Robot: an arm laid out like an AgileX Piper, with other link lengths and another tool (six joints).
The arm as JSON. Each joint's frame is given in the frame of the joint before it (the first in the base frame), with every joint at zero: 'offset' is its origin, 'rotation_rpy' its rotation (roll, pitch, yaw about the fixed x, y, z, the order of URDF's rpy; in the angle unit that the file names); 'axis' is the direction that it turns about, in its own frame. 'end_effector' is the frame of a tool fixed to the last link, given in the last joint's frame.
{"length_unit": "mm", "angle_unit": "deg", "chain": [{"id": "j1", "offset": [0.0, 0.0, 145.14], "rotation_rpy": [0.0, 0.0, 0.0], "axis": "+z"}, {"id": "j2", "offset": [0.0, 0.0, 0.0], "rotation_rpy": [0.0, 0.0, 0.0], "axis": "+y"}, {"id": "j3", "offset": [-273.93, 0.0, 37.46], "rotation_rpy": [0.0, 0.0, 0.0], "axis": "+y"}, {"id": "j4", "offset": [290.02, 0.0, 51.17], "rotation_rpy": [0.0, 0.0, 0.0], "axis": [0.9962, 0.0, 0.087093]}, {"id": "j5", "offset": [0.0, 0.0, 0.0], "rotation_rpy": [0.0, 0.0, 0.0], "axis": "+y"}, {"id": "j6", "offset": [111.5, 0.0, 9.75], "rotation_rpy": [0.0, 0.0, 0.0], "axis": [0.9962, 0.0, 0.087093]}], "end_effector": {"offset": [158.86, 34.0, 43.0], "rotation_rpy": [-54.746, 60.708, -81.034]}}
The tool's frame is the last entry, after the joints.
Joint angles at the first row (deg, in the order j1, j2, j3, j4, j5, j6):
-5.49 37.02 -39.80 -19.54 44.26 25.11
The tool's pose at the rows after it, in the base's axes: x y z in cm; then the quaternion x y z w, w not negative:
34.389 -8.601 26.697 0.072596 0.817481 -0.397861 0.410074
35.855 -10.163 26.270 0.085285 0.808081 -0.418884 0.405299
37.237 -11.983 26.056 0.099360 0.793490 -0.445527 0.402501
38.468 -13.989 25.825 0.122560 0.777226 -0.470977 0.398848
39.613 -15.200 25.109 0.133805 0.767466 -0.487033 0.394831
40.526 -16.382 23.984 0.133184 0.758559 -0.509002 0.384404
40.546 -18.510 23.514 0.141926 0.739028 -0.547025 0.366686
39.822 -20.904 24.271 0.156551 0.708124 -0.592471 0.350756
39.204 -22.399 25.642 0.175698 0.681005 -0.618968 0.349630
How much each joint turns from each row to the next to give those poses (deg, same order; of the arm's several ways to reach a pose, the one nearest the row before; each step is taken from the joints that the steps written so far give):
0.00 4.51 0.00 -5.69 -2.06 6.72
0.00 4.02 -0.01 -6.80 -2.86 6.63
0.00 4.06 0.01 -9.16 -2.37 8.77
-0.01 4.29 -0.01 -10.78 -1.19 11.58
0.01 4.07 0.01 -8.18 -0.69 8.92
-0.01 4.18 0.00 -7.69 0.45 7.15
0.01 3.54 -0.01 -8.29 3.62 7.40
0.00 2.22 0.01 -7.10 5.54 5.79
-0.16 0.83 0.00 -4.64 3.74 4.48

